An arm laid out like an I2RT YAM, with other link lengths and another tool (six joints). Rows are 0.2 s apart.
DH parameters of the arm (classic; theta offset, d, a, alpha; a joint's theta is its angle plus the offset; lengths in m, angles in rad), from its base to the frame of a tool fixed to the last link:
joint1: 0 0.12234 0.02 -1.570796
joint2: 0 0 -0.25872 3.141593
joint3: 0.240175 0 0.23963 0
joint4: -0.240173 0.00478 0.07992 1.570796
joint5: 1.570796 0.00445 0 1.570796
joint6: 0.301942 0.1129 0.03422 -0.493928
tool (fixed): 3.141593 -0.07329 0 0
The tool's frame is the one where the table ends.
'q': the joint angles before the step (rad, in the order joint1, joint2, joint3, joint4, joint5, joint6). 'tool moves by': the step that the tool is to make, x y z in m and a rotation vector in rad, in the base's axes. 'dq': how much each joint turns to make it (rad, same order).
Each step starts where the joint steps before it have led.
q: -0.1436 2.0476 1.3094 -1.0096 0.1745 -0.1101
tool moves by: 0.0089 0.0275 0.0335 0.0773 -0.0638 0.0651
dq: 0.0697 -0.0756 0.0569 -0.0763 -0.0835 -0.0080
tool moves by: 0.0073 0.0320 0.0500 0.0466 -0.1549 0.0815
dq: 0.0844 -0.1163 0.0548 -0.0178 -0.0515 0.0004
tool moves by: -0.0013 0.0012 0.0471 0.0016 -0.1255 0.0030
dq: 0.0035 -0.0849 0.0724 -0.0318 0.0000 0.0005
